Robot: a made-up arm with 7 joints. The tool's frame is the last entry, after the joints. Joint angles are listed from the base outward.
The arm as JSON. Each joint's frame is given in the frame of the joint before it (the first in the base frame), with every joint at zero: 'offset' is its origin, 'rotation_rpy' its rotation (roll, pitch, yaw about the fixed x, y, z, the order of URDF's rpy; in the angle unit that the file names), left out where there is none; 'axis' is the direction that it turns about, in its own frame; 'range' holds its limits. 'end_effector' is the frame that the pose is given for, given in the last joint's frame.
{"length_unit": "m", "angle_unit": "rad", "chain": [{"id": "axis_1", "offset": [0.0, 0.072, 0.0], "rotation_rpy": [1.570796, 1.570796, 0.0], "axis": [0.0, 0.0, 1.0], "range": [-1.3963, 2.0]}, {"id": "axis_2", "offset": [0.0, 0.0, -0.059], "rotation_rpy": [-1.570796, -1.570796, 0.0], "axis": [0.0, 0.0, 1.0], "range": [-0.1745, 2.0]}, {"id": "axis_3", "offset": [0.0, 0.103, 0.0], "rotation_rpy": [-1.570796, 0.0, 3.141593], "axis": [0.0, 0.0, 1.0], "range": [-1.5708, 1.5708]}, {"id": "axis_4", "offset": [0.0, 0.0, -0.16], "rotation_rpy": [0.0, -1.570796, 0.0], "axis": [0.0, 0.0, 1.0], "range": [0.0, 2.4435]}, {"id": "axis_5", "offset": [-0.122, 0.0, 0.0], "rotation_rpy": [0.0, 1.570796, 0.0], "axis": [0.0, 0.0, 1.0], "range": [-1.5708, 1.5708]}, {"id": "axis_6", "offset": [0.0, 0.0, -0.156], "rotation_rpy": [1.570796, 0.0, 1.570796], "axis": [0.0, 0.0, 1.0], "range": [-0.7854, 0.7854]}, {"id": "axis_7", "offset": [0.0, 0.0, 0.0], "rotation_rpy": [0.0, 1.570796, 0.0], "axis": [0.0, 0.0, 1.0], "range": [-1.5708, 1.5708]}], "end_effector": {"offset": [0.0, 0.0, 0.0], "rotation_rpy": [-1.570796, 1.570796, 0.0]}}
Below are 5 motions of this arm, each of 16 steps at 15 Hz.
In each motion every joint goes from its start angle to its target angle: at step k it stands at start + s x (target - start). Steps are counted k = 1, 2, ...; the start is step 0. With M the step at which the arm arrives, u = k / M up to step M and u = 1 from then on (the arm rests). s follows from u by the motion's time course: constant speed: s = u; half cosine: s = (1 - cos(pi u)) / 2; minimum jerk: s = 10 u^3 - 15 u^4 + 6 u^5.
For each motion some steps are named. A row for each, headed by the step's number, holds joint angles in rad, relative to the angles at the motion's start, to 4 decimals.
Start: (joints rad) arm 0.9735 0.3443 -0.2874 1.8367 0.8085 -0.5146 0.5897
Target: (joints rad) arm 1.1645 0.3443 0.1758 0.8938 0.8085 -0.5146 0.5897
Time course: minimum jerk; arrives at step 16
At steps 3, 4, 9, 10, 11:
3: 0.0093 0.0000 0.0226 -0.0460 0.0000 0.0000 0.0000
4: 0.0198 0.0000 0.0479 -0.0976 0.0000 0.0000 0.0000
9: 0.1177 0.0000 0.2853 -0.5808 0.0000 0.0000 0.0000
10: 0.1384 0.0000 0.3357 -0.6834 0.0000 0.0000 0.0000
11: 0.1566 0.0000 0.3798 -0.7732 0.0000 0.0000 0.0000

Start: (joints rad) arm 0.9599 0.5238 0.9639 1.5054 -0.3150 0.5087 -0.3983
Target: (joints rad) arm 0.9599 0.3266 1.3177 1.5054 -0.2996 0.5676 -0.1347
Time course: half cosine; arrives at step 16
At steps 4, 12, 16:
4: 0.0000 -0.0289 0.0518 0.0000 0.0023 0.0086 0.0386
12: 0.0000 -0.1683 0.3020 0.0000 0.0131 0.0503 0.2250
16: 0.0000 -0.1972 0.3538 0.0000 0.0154 0.0589 0.2636

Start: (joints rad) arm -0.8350 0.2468 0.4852 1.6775 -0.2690 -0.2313 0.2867
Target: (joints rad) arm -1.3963 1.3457 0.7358 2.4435 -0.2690 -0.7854 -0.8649
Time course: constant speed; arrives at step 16
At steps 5, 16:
5: -0.1754 0.3434 0.0783 0.2394 0.0000 -0.1732 -0.3599
16: -0.5613 1.0989 0.2506 0.7660 0.0000 -0.5541 -1.1516

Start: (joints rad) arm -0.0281 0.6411 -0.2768 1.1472 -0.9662 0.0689 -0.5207
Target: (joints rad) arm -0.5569 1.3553 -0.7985 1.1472 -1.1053 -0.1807 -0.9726
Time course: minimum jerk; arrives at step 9
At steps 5, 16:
5: -0.3190 0.4309 -0.3147 0.0000 -0.0839 -0.1506 -0.2726
16: -0.5288 0.7142 -0.5217 0.0000 -0.1391 -0.2496 -0.4519

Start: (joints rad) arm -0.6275 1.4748 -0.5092 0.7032 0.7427 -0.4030 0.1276
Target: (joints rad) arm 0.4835 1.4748 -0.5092 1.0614 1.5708 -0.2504 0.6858
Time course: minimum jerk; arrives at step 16
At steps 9, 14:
9: 0.6843 0.0000 0.0000 0.2206 0.5101 0.0940 0.3438
14: 1.0932 0.0000 0.0000 0.3525 0.8148 0.1502 0.5492

